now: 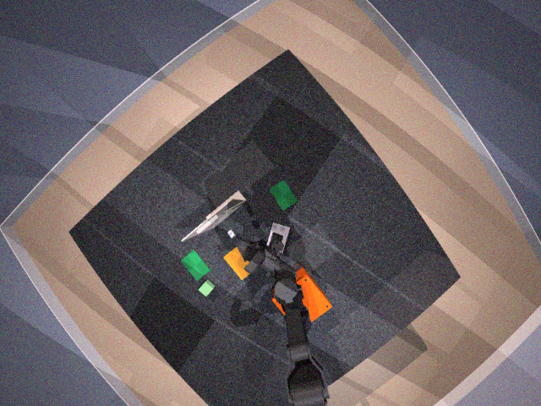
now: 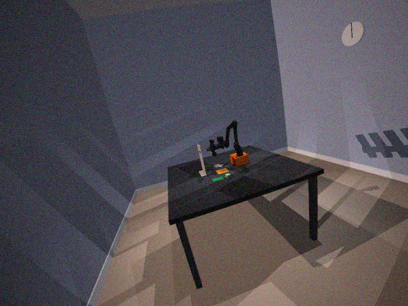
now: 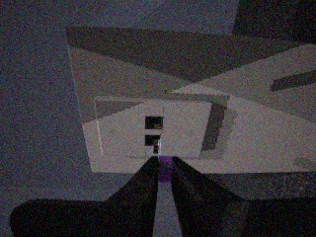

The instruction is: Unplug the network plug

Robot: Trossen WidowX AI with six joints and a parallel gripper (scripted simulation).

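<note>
Right now the orange marked square is 25 cm below my gripper tip, 10 cm to the left of it and 9 cm behind it. Round my gripper tip: light green cube: 29 cm to the left, 23 cm below, 7 cm behind; network plug: 1 cm ahead; upright panel: 10 cm below, 8 cm ahead.
</note>
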